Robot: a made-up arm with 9 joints.
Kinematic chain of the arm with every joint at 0, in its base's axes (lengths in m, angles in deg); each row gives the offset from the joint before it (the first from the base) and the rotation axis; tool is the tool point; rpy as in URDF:
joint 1: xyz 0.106 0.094 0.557 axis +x
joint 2: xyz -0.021 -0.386 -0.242 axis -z
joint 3: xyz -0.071 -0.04 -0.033 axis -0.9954 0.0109 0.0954
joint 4: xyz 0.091 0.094 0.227 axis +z
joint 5: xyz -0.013 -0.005 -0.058 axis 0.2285 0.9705 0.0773
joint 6: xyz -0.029 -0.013 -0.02 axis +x
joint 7: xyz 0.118 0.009 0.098 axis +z
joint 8: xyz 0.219 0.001 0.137 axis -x
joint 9: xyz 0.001 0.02 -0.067 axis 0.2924 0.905 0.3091
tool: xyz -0.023 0.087 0.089 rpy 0 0 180
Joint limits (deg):
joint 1: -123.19..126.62
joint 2: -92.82..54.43
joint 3: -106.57..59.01
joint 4: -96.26..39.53
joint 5: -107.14..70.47
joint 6: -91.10..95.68
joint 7: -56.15..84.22
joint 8: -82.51..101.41
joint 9: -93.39..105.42
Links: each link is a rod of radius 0.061 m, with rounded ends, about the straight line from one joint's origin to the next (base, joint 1, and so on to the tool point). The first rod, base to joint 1, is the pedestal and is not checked.
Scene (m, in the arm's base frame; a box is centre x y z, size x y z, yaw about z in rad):
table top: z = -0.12
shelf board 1: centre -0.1 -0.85 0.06 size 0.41 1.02 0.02 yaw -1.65
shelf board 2: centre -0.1 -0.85 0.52 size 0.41 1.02 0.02 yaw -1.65
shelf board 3: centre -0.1 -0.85 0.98 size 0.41 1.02 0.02 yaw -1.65
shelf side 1: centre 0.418 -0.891 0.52 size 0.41 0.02 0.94 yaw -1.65
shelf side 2: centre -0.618 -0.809 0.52 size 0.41 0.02 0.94 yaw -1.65
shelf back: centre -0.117 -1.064 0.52 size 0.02 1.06 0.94 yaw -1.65
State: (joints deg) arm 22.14 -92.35 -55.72 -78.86 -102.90 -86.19 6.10 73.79 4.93
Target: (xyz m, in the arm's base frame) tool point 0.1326 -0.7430 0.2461
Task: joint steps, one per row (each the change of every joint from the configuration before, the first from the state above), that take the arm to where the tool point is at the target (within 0.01 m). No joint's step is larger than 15 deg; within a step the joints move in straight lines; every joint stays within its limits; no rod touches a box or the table.
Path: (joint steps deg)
1: 2.41 14.54 4.89 -2.49 0.32 -0.70 1.98 1.04 -1.77
2: 2.41 14.55 4.90 -2.48 0.32 -0.70 1.97 1.03 -1.78
3: 2.42 14.54 4.89 -2.49 0.32 -0.70 1.98 1.04 -1.77
4: 2.41 14.55 4.89 -2.48 0.32 -0.71 1.98 1.04 -1.77
5: 2.41 14.54 4.90 -2.49 0.32 -0.70 1.97 1.03 -1.77
6: 2.41 14.54 4.89 -2.48 0.32 -0.70 1.98 1.04 -1.78
7: 2.42 14.55 4.89 -2.49 0.32 -0.70 1.97 1.04 -1.77
8: -8.14 -1.62 -11.99 0.00 1.60 0.00 -0.01 -1.86 3.60
9: -8.14 -1.61 -11.99 0.00 1.59 0.00 -0.02 -1.85 3.59
10: -8.14 -1.61 -12.00 0.00 1.60 0.00 -0.02 -1.85 3.60
11: -8.13 -1.61 -11.99 0.00 1.59 0.00 -0.02 -1.86 3.60

